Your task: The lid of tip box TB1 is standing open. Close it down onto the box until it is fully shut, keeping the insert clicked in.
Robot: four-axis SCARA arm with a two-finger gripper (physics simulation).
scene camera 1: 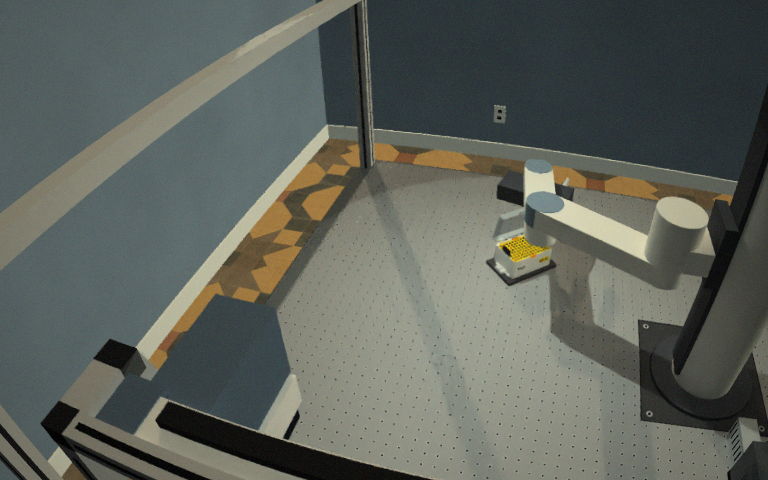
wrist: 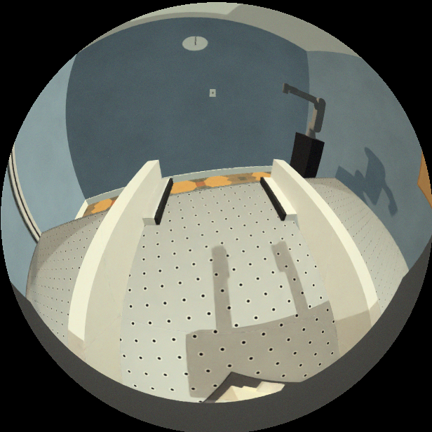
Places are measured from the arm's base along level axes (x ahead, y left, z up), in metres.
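Pixels of known places: arm's base, origin of its link: (scene camera 1: 698,378).
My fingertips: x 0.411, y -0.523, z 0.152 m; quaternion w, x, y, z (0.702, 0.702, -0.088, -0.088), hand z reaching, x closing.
Observation:
For each thing: its middle in the pictures, then the offset to it from my fingertips. "spot": a spot on its surface instead. Level surfaces: height alone.
- white tip box TB1, middle of its body: (scene camera 1: 522,254) dy +0.235, dx +0.050, dz -0.106 m
- dark base plate, a spot on its surface: (scene camera 1: 512,279) spot: dy +0.308, dx +0.066, dz -0.131 m
- translucent lid, a spot on its surface: (scene camera 1: 508,225) spot: dy +0.213, dx +0.097, dz -0.038 m
- perforated table, height of its surface: dz -0.139 m
- blue-grey box-shaped unit, a spot on its surface: (scene camera 1: 226,356) spot: dy +1.070, dx +0.305, dz +0.349 m
- frame post, middle of its body: (scene camera 1: 362,86) dy -0.182, dx +0.613, dz +0.138 m
The white tip box TB1 (scene camera 1: 532,267) stands on a dark base plate (scene camera 1: 512,279). Its yellow insert (scene camera 1: 523,247) sits in the box, level as far as I can see. The translucent lid (scene camera 1: 508,225) stands open, raised at the box's far left side, partly hidden by the arm. My gripper (wrist: 216,168) is shut and empty; a gap remains between its black pads. In scene camera 1 it is beyond the box and lid, higher up, its fingers mostly hidden. A pale piece with a dark edge (wrist: 255,392) shows at the bottom of the wrist view; I cannot tell which part it is.
The perforated table (scene camera 1: 396,316) (wrist: 165,280) lies under everything. The arm (scene camera 1: 600,229) reaches in from its column (scene camera 1: 730,316) at the right. A blue-grey box-shaped unit (scene camera 1: 226,356) stands at the front left. A frame post (scene camera 1: 364,84) rises at the back corner.

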